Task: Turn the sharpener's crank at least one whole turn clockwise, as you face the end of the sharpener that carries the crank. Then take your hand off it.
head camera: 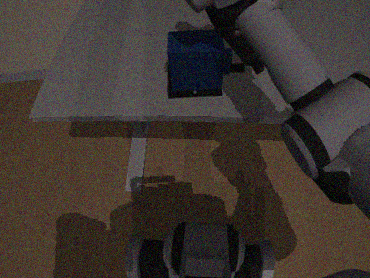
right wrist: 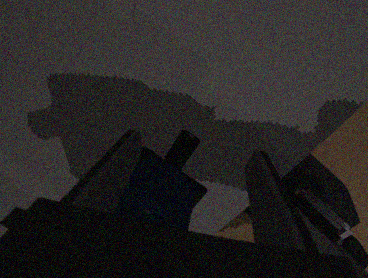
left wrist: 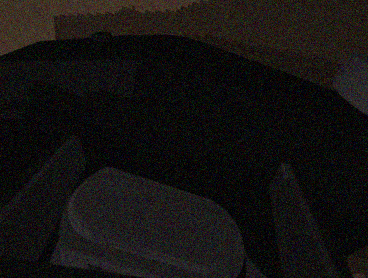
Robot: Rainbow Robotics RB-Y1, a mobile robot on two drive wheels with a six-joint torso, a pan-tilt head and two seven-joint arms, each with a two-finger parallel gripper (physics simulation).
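Frame: origin at the robot's base, x ahead, y left, z up, level; metres.
Seen in the pictures: left gripper, fingertip midpoint: (left wrist: 177, 161); right gripper, fingertip midpoint: (head camera: 248, 57) (right wrist: 194, 149).
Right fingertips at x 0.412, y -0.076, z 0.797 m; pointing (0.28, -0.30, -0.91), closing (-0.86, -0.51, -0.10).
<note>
A point is followed by its place in that frame.
The blue box-shaped sharpener (head camera: 195, 65) {z 0.810, x 0.364, y 0.042 m} (right wrist: 157, 192) {z 0.808, x 0.413, y -0.036 m} stands on the pale table, near its front edge. Its crank's dark handle (head camera: 237, 67) {z 0.764, x 0.411, y -0.054 m} (right wrist: 183, 149) {z 0.766, x 0.417, y -0.059 m} sticks out at the sharpener's right side in the head view. My right gripper (right wrist: 194, 149) {z 0.797, x 0.412, y -0.076 m} is open, with one finger to each side of the handle in the right wrist view; the fingers stand apart from it. Its dark body partly covers the area beside the sharpener in the head view. My left gripper (left wrist: 177, 161) {z 0.336, x -0.287, y 0.243 m} is open and empty, away from the sharpener. The left wrist view is very dark.
The pale table (head camera: 115, 85) {z 0.721, x 0.380, y 0.243 m} has its front edge across the head view. A white strip (head camera: 136, 165) shows against the brown floor (head camera: 30, 165) {z 0.001, x 0.400, y 1.007 m}. My robot's own base (head camera: 207, 250) is at the bottom. A rounded grey shape (left wrist: 155, 215) {z 0.281, x -0.283, y 0.102 m} shows low in the left wrist view.
</note>
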